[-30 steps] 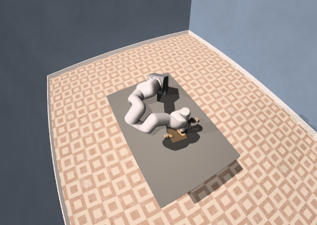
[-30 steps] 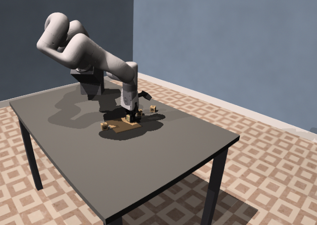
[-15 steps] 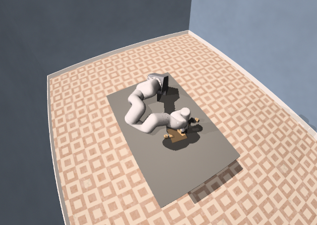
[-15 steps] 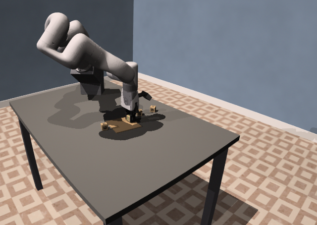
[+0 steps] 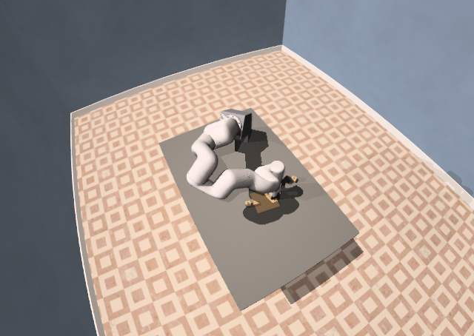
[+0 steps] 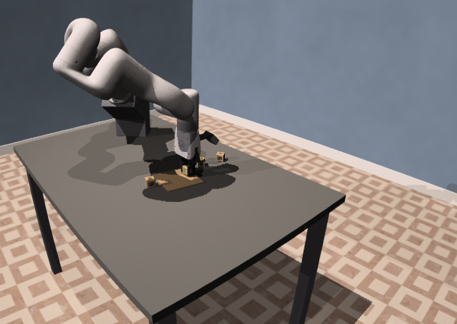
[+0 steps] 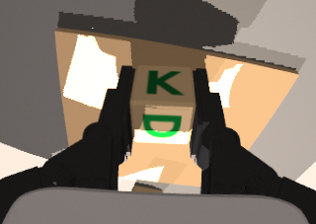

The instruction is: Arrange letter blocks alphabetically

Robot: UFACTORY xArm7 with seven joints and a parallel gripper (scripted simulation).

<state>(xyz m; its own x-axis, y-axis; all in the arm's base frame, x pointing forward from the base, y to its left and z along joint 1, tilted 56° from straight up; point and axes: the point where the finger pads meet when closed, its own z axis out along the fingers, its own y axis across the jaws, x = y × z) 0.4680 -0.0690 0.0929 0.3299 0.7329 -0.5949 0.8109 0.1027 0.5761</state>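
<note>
Now: hand 2 cm past the tan mat, 4 cm to the left of it and 3 cm above it.
</note>
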